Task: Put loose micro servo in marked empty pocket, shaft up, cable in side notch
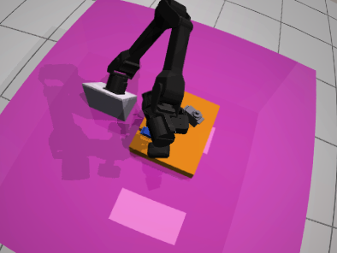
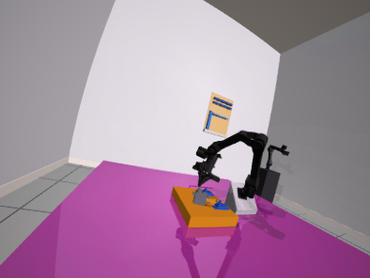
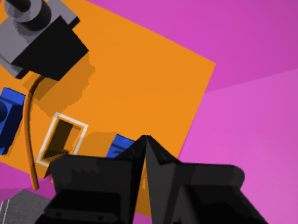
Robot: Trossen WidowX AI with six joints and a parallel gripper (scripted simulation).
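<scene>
My gripper tip is 4 cm short of the orange deck, 10 cm to the right of it and 6 cm above it.
</scene>
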